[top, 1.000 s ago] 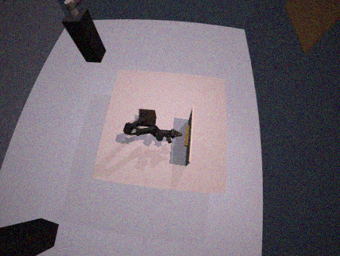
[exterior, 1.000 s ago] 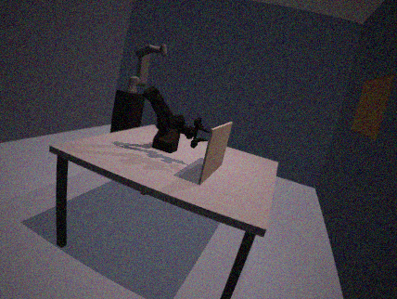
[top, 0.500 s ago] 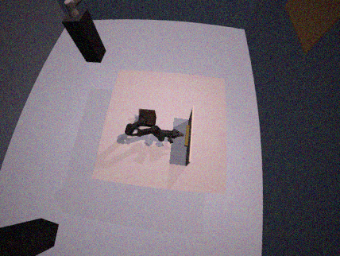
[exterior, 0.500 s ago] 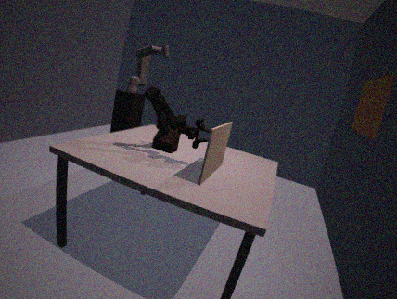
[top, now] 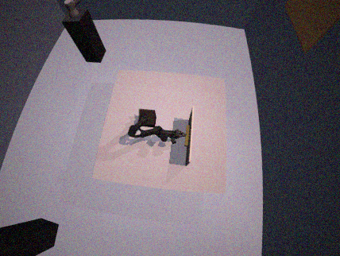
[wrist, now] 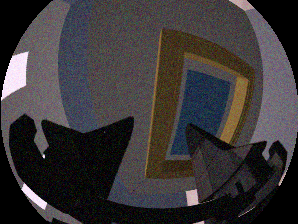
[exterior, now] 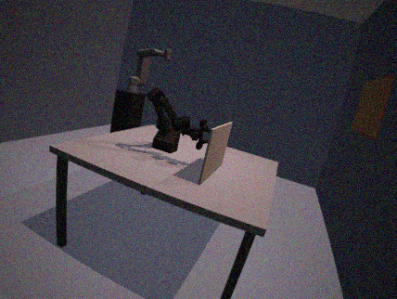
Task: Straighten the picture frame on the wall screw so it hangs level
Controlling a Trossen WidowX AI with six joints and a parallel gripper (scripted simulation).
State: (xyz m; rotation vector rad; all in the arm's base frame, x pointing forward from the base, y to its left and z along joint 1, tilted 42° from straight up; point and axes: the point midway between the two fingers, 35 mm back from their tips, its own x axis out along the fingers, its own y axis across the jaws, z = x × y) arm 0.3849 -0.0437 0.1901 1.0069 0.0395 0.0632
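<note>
My gripper tip is now 20 mm short of the picture frame, 10 mm to the right of it and 50 mm above it. Also, from my gripper tip: upright wall panel (30 mm ahead, 60 mm below).
</note>
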